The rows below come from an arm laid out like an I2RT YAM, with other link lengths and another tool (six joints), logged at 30 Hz.
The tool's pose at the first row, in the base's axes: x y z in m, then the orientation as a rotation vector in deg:
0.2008 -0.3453 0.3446 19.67 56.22 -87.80
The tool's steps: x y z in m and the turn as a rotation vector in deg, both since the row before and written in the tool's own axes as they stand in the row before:
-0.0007 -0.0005 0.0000 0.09 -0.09 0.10
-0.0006 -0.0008 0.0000 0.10 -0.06 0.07
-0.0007 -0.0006 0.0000 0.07 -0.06 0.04
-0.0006 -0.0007 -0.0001 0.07 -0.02 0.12
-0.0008 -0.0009 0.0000 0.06 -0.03 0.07
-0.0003 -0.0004 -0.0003 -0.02 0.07 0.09
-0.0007 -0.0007 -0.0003 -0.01 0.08 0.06
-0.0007 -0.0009 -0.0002 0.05 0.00 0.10
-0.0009 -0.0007 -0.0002 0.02 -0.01 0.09
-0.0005 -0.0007 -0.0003 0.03 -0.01 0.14
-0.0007 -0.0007 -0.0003 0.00 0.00 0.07
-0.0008 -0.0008 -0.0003 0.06 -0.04 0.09
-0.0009 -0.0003 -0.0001 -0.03 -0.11 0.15
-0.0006 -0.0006 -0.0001 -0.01 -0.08 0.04
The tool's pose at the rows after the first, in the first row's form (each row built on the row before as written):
0.2005 -0.3449 0.3453 19.71 56.05 -87.76
0.1999 -0.3446 0.3460 19.76 55.91 -87.75
0.1995 -0.3442 0.3467 19.78 55.80 -87.75
0.1990 -0.3438 0.3473 19.87 55.70 -87.68
0.1984 -0.3433 0.3482 19.92 55.61 -87.65
0.1980 -0.3429 0.3484 20.00 55.65 -87.55
0.1974 -0.3423 0.3490 20.08 55.70 -87.49
0.1967 -0.3418 0.3497 20.16 55.63 -87.43
0.1962 -0.3411 0.3505 20.21 55.58 -87.36
0.1956 -0.3406 0.3509 20.28 55.51 -87.25
0.1950 -0.3400 0.3515 20.31 55.49 -87.19
0.1943 -0.3393 0.3522 20.36 55.39 -87.14
0.1942 -0.3386 0.3529 20.32 55.28 -86.99
0.1937 -0.3382 0.3535 20.27 55.21 -86.95

